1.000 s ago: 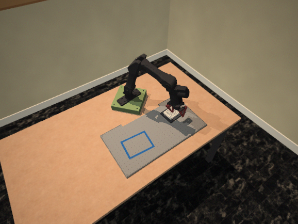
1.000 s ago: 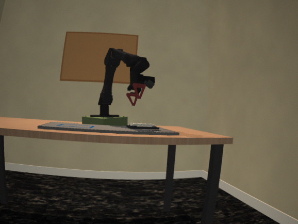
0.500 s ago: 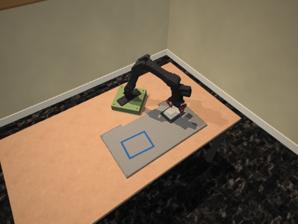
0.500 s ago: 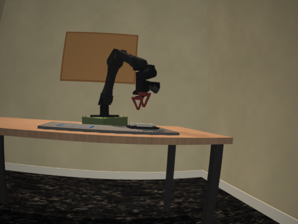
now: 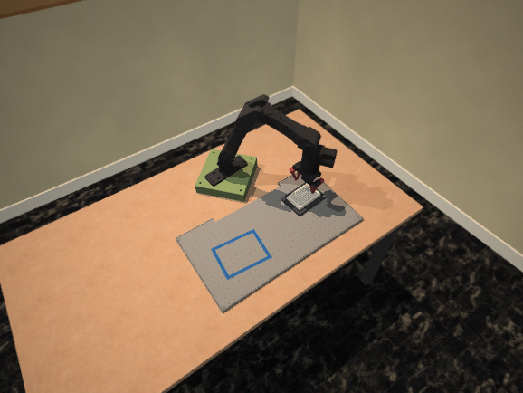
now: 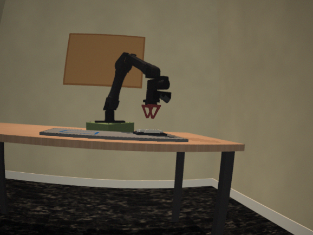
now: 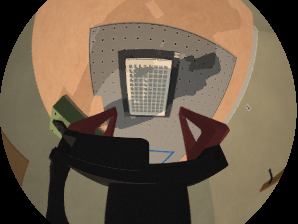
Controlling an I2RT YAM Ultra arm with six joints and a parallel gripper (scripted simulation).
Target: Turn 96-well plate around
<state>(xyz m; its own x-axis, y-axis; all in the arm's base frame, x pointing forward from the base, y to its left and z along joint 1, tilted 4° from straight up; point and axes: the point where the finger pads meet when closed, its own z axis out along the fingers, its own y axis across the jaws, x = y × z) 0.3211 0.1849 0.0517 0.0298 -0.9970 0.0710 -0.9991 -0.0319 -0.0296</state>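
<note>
My gripper is now 80 mm above the white 96-well plate. The rest, counted from my hand: black plate nest N1: 90 mm below.
</note>
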